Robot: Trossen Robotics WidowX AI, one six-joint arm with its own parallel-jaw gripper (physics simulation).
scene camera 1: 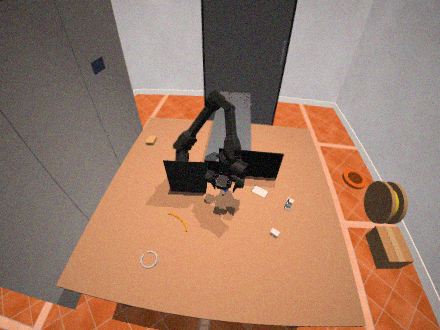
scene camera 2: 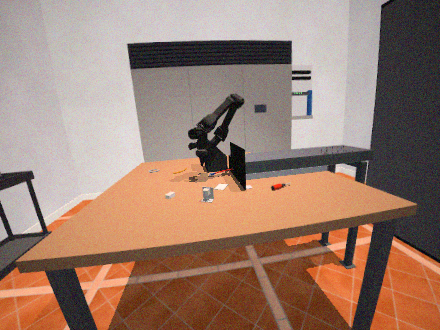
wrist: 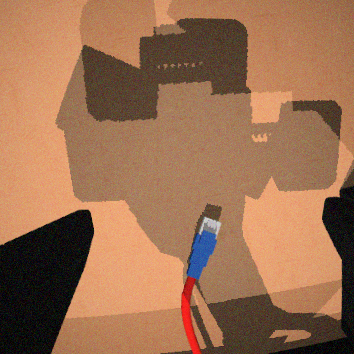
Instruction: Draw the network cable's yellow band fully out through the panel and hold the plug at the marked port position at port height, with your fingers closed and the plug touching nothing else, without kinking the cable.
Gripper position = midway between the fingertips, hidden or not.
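Note:
Visible: a blue plug (wrist: 204, 240), together with the gripper (wrist: 207, 215).

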